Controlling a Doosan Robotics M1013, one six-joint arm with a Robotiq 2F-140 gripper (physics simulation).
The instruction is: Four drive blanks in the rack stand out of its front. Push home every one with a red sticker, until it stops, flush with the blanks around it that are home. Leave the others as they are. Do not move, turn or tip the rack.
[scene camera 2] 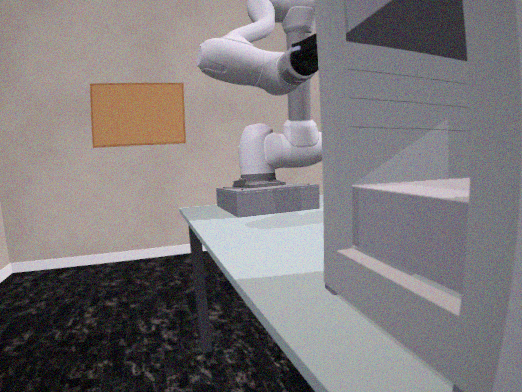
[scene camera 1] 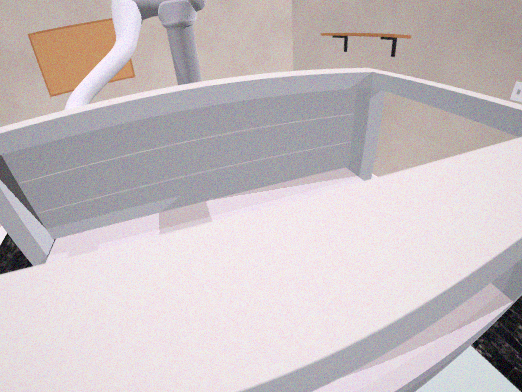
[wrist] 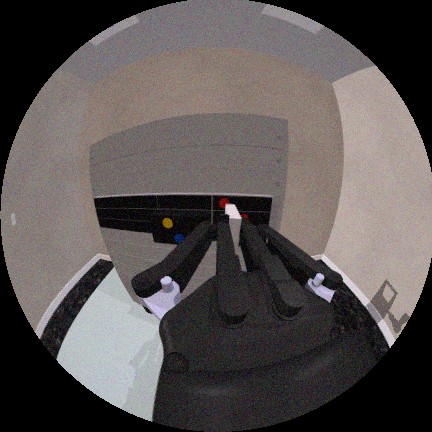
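Note:
The grey rack (scene camera 1: 200, 150) (scene camera 2: 336, 165) (wrist: 190, 170) stands with its front toward the wrist camera. Its black drive blanks lie in a band across the front. A blank with a red sticker (wrist: 224, 203) is just left of and above the fingertips. A second red sticker (wrist: 244, 217) shows partly, right behind the fingertips. A blank with a yellow sticker (wrist: 167, 223) and a blank with a blue sticker (wrist: 179, 238) are at the left, and stand out. My gripper (wrist: 228, 212) is shut and empty, its tips before the right part of the band. Whether they touch a blank I cannot tell.
The pale table (scene camera 2: 280, 250) (wrist: 100, 345) carries the rack and the arm's base (scene camera 2: 270, 199). Grey panels of the rack lie above and below the black band. An orange board (scene camera 1: 82, 57) (scene camera 2: 138, 115) and a wall shelf (scene camera 1: 367, 35) are on the walls.

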